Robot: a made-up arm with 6 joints.
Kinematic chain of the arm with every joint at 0, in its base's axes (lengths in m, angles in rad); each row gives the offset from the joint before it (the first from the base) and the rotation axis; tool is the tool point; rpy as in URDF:
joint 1: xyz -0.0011 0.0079 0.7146 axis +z
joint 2: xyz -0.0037 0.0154 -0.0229 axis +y
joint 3: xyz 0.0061 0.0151 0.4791 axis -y
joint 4: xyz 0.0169 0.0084 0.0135 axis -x
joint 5: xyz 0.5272 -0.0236 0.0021 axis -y
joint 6: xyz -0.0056 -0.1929 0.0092 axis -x
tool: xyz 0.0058 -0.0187 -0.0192 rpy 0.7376 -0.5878 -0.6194
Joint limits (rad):
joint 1: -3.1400..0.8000
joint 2: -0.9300..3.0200
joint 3: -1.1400..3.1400
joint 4: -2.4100..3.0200
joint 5: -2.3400..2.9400
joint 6: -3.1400..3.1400
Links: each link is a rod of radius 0.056 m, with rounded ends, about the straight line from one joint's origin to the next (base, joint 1, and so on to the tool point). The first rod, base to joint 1, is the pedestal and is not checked.
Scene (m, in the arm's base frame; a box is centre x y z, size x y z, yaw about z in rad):
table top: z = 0
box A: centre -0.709 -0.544 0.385 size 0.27 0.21 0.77 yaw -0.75
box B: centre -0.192 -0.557 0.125 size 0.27 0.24 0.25 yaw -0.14
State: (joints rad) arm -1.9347 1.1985 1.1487 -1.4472 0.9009 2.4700
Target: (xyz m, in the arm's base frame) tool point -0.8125 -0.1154 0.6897
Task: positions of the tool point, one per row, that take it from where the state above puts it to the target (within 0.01 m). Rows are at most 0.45 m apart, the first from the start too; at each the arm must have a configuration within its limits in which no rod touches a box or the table.
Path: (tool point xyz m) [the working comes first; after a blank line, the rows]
Joints at the target: -2.9293 0.8692 0.6149 -1.2547 0.9251 2.4508
Straight joint move there: touches box A.

1: -0.4807 -0.7719 0.9572
2: -0.5107 -0.5787 1.2490
3: -0.4100 -0.3578 1.4809
4: -0.1853 -0.1795 1.6229
5: 0.1186 -0.1028 1.6529
6: 0.4274 -0.1561 1.5611
7: 0.0325 -0.1084 1.6317
8: -0.3360 -0.0913 1.5340
9: -0.6165 -0.0965 1.3086
10: -0.7772 -0.1096 1.0094
11: -0.8125 -0.1154 0.6897

